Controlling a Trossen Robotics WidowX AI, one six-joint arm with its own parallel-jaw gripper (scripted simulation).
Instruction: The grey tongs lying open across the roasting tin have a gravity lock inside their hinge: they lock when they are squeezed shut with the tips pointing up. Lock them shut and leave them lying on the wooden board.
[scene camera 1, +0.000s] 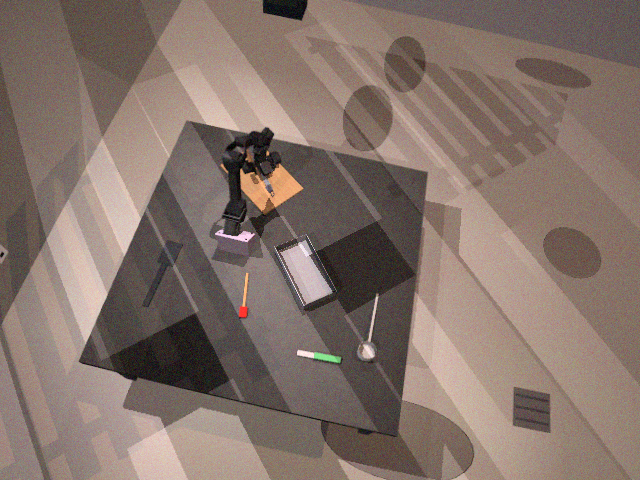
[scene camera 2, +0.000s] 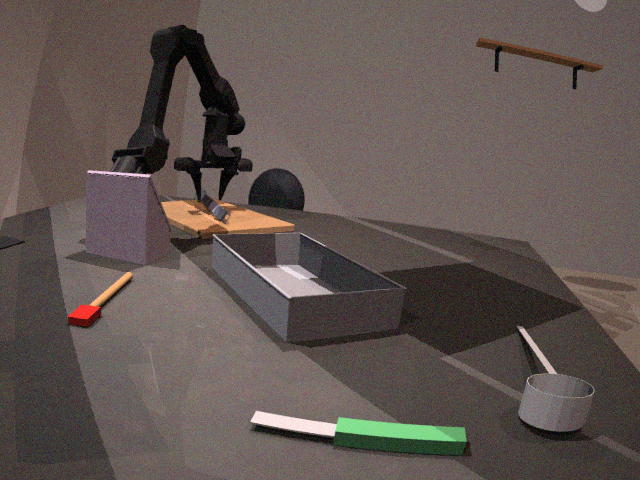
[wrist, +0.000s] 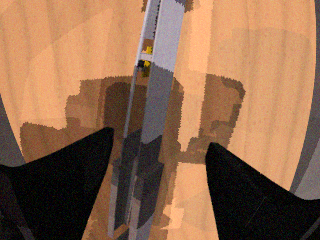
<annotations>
The same spot on a grey roasting tin: (scene camera 2: 304, 290) is (scene camera 1: 307, 267). The same spot on a wooden board: (wrist: 239, 80) is (scene camera 2: 194, 215).
</annotations>
